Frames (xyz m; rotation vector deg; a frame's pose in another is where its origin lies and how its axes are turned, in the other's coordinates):
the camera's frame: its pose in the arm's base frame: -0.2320 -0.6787 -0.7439 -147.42 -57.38 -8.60
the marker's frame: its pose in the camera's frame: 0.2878 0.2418 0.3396 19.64 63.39 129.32
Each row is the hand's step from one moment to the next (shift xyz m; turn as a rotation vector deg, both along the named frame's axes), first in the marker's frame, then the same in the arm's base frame.
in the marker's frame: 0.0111 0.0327 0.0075 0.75 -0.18 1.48
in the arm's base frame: -0.0173 0.0026 -0.0307 1.09 -0.61 -1.11
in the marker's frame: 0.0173 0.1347 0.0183 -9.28 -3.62 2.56
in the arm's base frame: -0.0759 0.0356 -0.1084 5.84 7.50 3.92
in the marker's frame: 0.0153 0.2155 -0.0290 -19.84 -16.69 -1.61
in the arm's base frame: -0.1627 0.0624 -0.1309 12.95 12.00 19.05
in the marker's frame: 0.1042 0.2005 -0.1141 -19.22 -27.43 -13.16
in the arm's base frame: -0.2320 -0.0341 -0.0953 11.12 6.27 33.65
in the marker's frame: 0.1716 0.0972 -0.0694 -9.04 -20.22 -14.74
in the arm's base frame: -0.1439 -0.1298 -0.0784 3.55 -0.64 26.36
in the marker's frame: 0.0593 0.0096 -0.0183 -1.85 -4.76 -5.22
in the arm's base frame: -0.0301 -0.0531 -0.0147 -0.52 -0.59 7.26
